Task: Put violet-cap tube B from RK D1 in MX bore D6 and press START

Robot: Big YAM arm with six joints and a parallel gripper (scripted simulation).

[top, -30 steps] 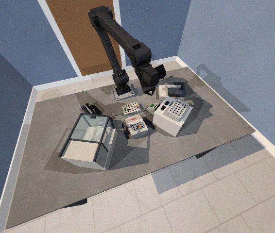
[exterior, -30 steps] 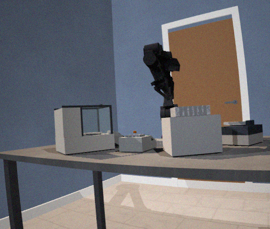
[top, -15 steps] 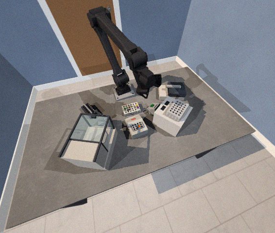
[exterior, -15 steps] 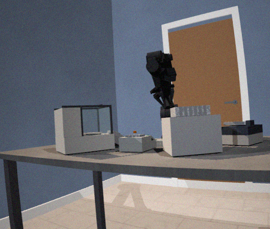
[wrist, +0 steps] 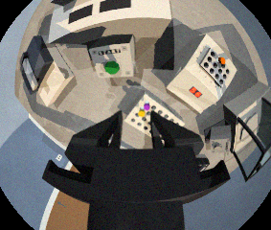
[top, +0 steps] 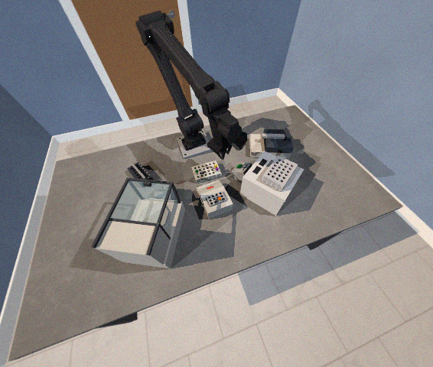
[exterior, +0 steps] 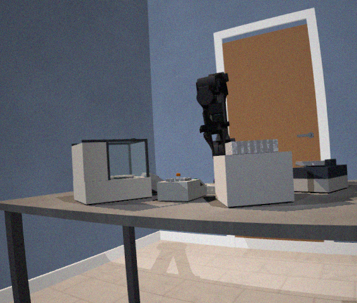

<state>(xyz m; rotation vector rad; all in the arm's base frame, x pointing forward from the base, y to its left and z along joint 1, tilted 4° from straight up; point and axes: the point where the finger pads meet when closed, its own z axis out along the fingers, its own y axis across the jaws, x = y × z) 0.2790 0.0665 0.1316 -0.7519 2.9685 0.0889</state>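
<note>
My gripper is now 13 cm above the tube B, 3 cm to the left of it and 2 cm past it. The rest, counted from my hand: green start key (8 cm below, 7 cm to the left, 2 cm ahead); then yellow-capped tube (13 cm below, 4 cm behind, 2 cm to the right); then tube rack RK (14 cm below, 7 cm to the right, 6 cm behind).
</note>
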